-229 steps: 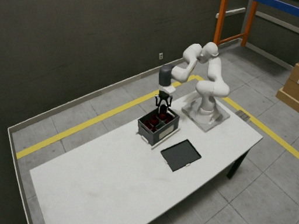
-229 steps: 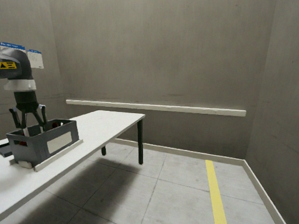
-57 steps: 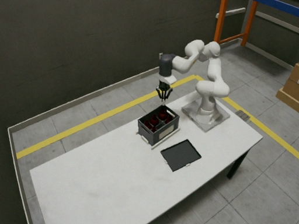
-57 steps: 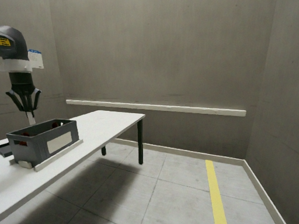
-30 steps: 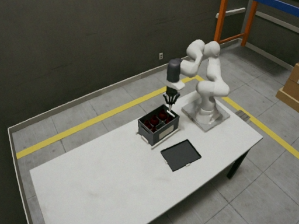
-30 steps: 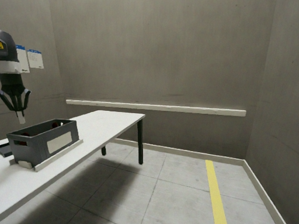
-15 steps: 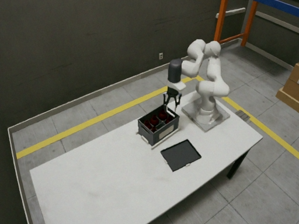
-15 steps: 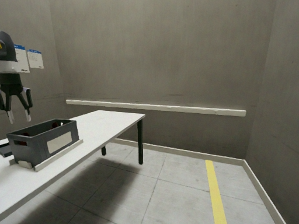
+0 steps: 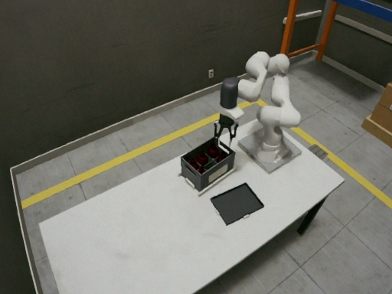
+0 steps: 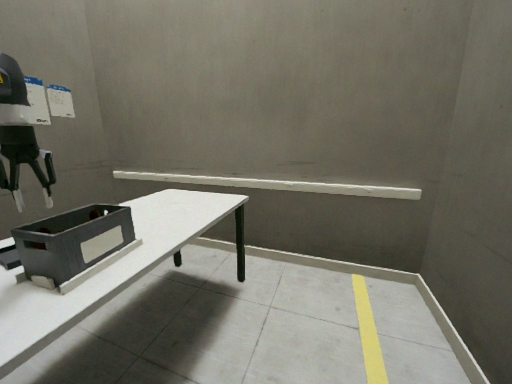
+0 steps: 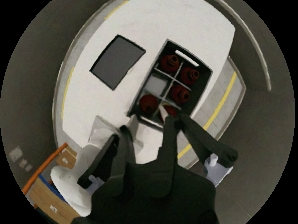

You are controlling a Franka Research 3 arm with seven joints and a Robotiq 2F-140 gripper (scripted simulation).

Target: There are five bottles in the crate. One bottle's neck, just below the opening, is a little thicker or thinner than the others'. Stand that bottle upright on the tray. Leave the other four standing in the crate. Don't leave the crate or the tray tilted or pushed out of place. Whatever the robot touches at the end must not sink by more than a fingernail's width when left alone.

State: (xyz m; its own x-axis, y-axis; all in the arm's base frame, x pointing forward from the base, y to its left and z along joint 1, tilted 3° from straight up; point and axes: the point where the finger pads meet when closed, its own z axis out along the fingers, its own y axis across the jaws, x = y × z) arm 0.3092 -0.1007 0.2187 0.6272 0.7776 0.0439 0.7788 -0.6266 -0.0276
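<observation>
The dark grey crate lies 90 mm ahead of my hand, 30 mm to the right of it and 170 mm below it. The rest, counted from my hand: flat black tray: 90 mm ahead, 250 mm to the left, 250 mm below.
</observation>
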